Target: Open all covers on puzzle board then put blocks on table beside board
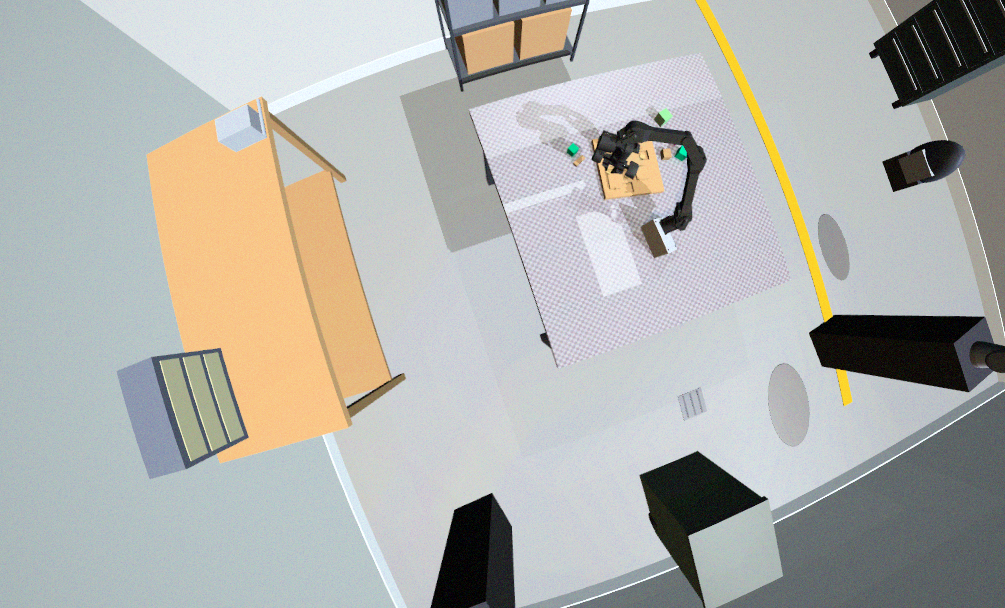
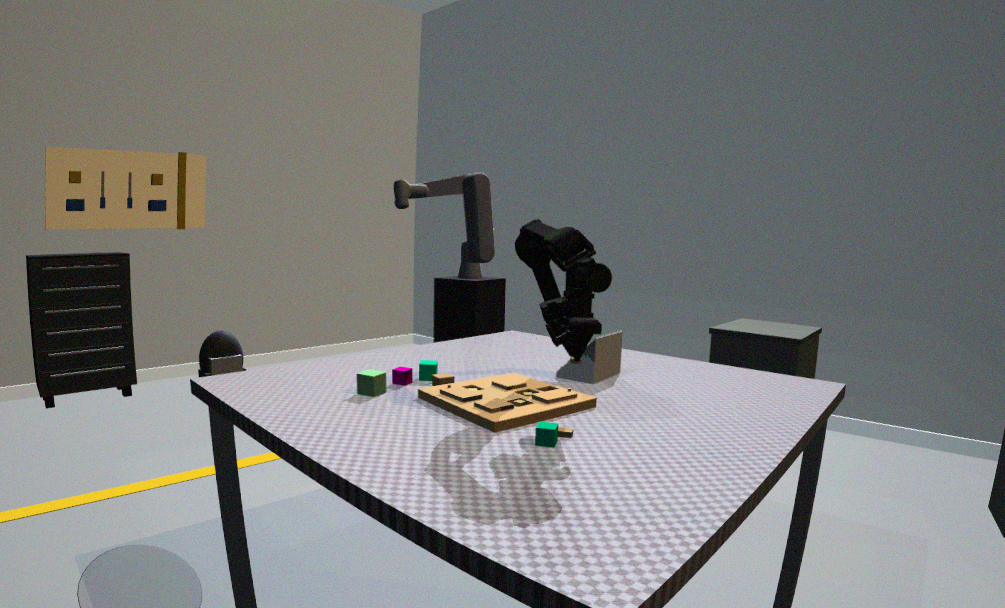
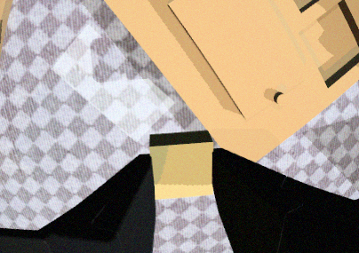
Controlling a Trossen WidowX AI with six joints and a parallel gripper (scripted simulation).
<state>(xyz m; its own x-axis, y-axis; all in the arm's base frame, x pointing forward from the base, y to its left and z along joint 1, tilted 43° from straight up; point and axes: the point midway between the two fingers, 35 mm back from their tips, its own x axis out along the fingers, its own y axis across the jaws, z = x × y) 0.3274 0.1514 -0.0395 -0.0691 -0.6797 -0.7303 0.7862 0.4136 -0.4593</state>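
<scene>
Right now the puzzle board is 30 mm ahead of my gripper tip, 150 mm to the right of it and 100 mm below it. From my gripper tip the other things lie so: magenta block: 40 mm ahead, 470 mm to the right, 100 mm below; then light green block: 160 mm ahead, 460 mm to the right, 100 mm below.
</scene>
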